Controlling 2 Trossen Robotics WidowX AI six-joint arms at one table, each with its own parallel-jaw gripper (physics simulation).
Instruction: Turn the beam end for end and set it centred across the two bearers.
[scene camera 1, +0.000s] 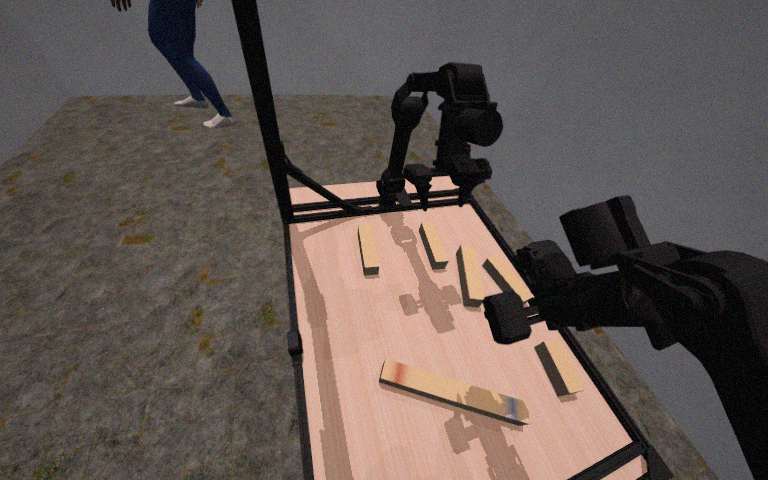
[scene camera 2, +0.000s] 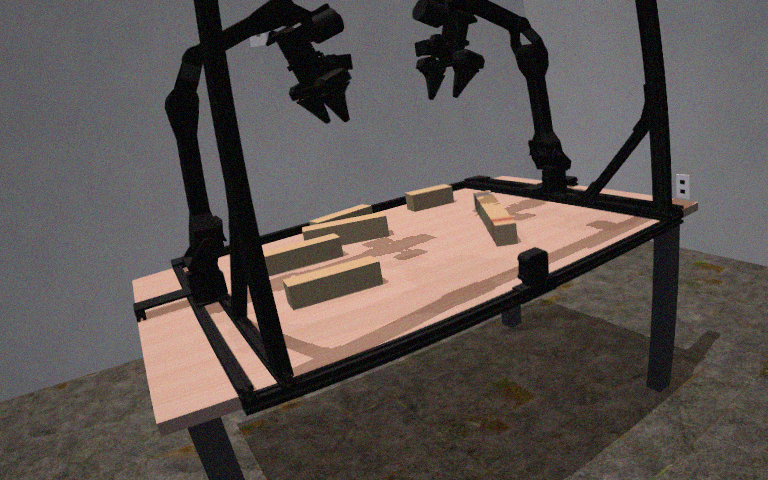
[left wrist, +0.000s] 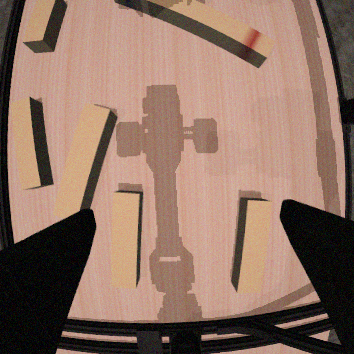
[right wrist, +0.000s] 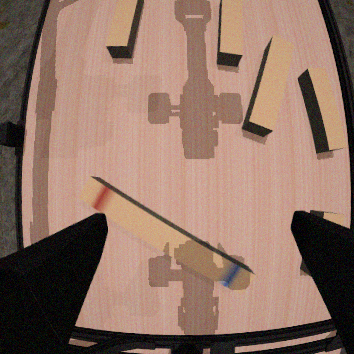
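Seen in the pictures: left gripper, between the fingertips: (scene camera 1: 442, 208) (scene camera 2: 337, 122) (left wrist: 188, 214); right gripper, between the fingertips: (scene camera 2: 442, 98) (right wrist: 201, 222); left arm's base, origin of its link: (scene camera 1: 386, 202) (scene camera 2: 209, 298) (left wrist: 184, 341); right arm's base, origin of its link: (scene camera 2: 555, 191).
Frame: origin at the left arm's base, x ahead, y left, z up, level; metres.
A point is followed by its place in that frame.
Note:
The beam (scene camera 1: 430, 386) @(z 0.025, x 0.631, y -0.090 m) (scene camera 2: 495, 217) @(z 0.025, x 0.589, y -0.125 m) (left wrist: 215, 17) @(z 0.025, x 0.630, y -0.083 m) (right wrist: 145, 220) @(z 0.025, x 0.624, y -0.071 m) lies slantwise on the table. In scene camera 1 its red band is at the left, its blue band at the right. Two plain blocks, seemingly the bearers, lie roughly parallel, well apart from it: one block (scene camera 1: 367, 247) @(z 0.025, x 0.219, y -0.132 m) (scene camera 2: 334, 285) @(z 0.004, x 0.202, y -0.148 m) (left wrist: 256, 245) @(z 0.025, x 0.214, y -0.130 m) (right wrist: 123, 25) @(z 0.025, x 0.243, y -0.124 m) and another block (scene camera 1: 432, 244) @(z 0.025, x 0.246, y 0.082 m) (scene camera 2: 305, 253) @(z 0.009, x 0.232, y 0.073 m) (left wrist: 126, 240) @(z 0.025, x 0.236, y 0.091 m) (right wrist: 231, 30) @(z 0.025, x 0.261, y 0.092 m). My left gripper (scene camera 1: 444, 206) @(z 0.271, x 0.325, y 0.000 m) (scene camera 2: 336, 121) @(z 0.271, x 0.325, y 0.000 m) (left wrist: 188, 214) @(z 0.271, x 0.325, y 0.000 m) is open and empty, high above the bearers. My right gripper (scene camera 2: 444, 97) @(z 0.283, x 0.583, y -0.001 m) (right wrist: 201, 222) @(z 0.283, x 0.583, y -0.001 m) is open and empty, high above the beam; scene camera 1 hides its fingertips.
Three more plain blocks lie on the table: one block (scene camera 1: 468, 274) @(z 0.031, x 0.381, y 0.143 m) (left wrist: 82, 160) @(z 0.031, x 0.372, y 0.156 m) near the bearers, a slanted block (scene camera 1: 506, 277) @(z 0.025, x 0.415, y 0.267 m) (right wrist: 325, 110) @(z 0.025, x 0.423, y 0.272 m) beside it, and a shorter-looking block (scene camera 1: 557, 367) @(z 0.027, x 0.682, y 0.244 m) (scene camera 2: 429, 198) @(z 0.008, x 0.666, y 0.245 m) near the beam's blue end. A black frame (scene camera 2: 475, 316) @(z -0.025, x 0.323, y -0.380 m) borders the table.

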